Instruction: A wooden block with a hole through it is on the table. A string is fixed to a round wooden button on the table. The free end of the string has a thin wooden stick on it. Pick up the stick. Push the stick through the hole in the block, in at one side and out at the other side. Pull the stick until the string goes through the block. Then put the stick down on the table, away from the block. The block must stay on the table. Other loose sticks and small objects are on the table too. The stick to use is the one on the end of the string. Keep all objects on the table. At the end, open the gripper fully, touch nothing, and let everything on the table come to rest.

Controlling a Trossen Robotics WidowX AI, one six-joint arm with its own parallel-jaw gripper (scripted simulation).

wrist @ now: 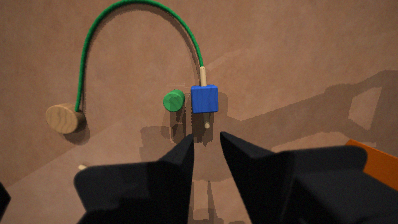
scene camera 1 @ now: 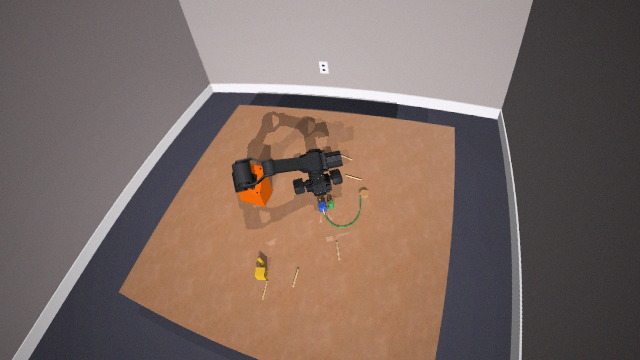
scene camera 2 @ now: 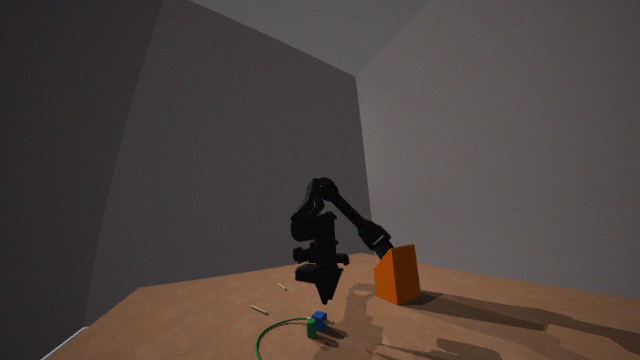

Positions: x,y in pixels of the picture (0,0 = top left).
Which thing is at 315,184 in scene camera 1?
My gripper.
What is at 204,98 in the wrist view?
A blue block.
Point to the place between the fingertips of my gripper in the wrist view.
At 206,137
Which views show my gripper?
The wrist view, scene camera 1 and scene camera 2: all of them.
